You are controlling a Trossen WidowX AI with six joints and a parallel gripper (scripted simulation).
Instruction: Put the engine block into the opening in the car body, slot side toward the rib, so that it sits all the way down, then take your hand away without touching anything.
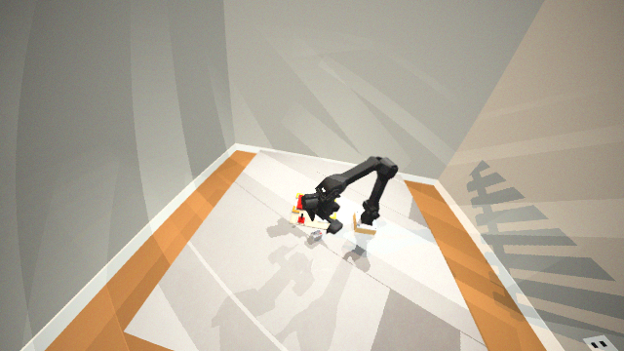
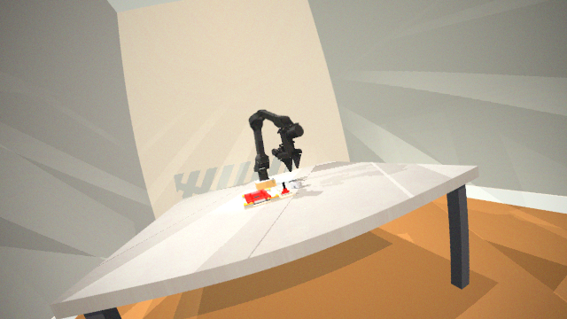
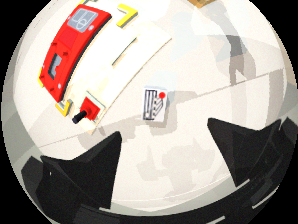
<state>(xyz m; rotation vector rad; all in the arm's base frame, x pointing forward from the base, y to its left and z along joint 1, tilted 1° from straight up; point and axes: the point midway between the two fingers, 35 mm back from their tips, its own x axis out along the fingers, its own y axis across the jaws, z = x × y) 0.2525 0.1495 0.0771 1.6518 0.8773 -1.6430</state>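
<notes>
Now: the engine block 10 mm ahead of my gripper tip, 10 mm to the right of it and 80 mm below it.
</notes>
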